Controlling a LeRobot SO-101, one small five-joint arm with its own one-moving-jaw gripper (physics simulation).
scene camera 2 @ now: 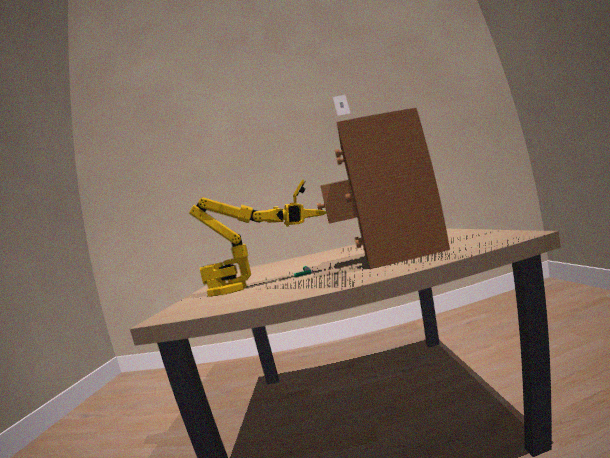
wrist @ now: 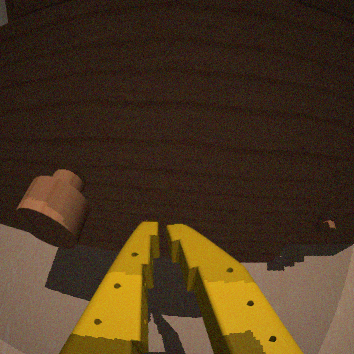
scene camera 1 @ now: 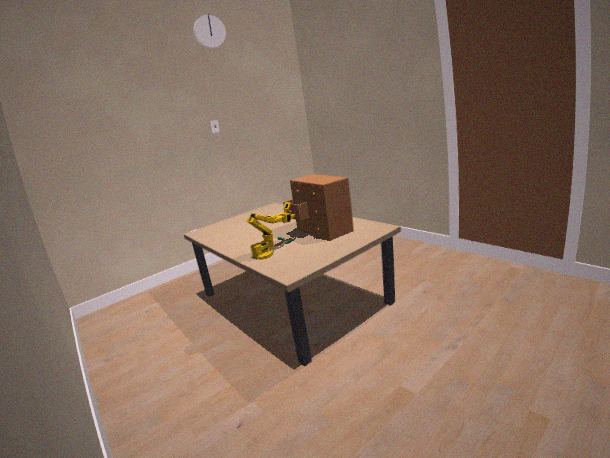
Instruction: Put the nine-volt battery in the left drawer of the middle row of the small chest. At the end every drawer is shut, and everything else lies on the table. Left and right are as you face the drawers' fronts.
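Places are measured from the arm's base along level axes (x ahead, y left, z up), in metres.
Pixels of known places: hand, tool point: (scene camera 2: 324, 212) (wrist: 158, 233) (scene camera 1: 294, 215); arm's base, link origin: (scene camera 2: 235, 290) (scene camera 1: 266, 254).
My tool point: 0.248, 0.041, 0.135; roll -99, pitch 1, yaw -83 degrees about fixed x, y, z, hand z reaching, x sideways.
For each thing: its top centre in the pictures, then the offset to it from my tool point, as dx, dy, dz. "spot": a spot on its surface instead.
- brown chest, top centre: (scene camera 2: 374, 127) (scene camera 1: 317, 179) +0.161, -0.058, +0.174
- round knob, surface spot: (wrist: 57, 205) spot: -0.010, +0.020, +0.024
- smaller knob, surface spot: (wrist: 329, 224) spot: +0.051, -0.126, -0.075
The brown chest (scene camera 1: 340, 210) (scene camera 2: 395, 185) stands on the table. Its left middle drawer (scene camera 1: 302, 211) (scene camera 2: 341, 201) sticks partly out; its dark front (wrist: 175, 125) fills much of the wrist view, with a round knob (wrist: 57, 205) at the left. My gripper (scene camera 1: 294, 216) (scene camera 2: 325, 212) (wrist: 163, 227) is shut and empty. Its tips are at the lower part of the drawer front, to the right of the knob in the wrist view, close to or touching it. The inside of the drawer is hidden. I cannot make out the nine-volt battery in any view.
Small green things (scene camera 1: 286, 241) (scene camera 2: 302, 272) lie on the table (scene camera 1: 295, 272) (scene camera 2: 280, 305) between the arm's base and the chest. The other drawers look shut, their knobs (scene camera 2: 339, 160) (scene camera 2: 358, 242) standing out from the chest front. A smaller knob (wrist: 329, 224) shows at the wrist view's right.
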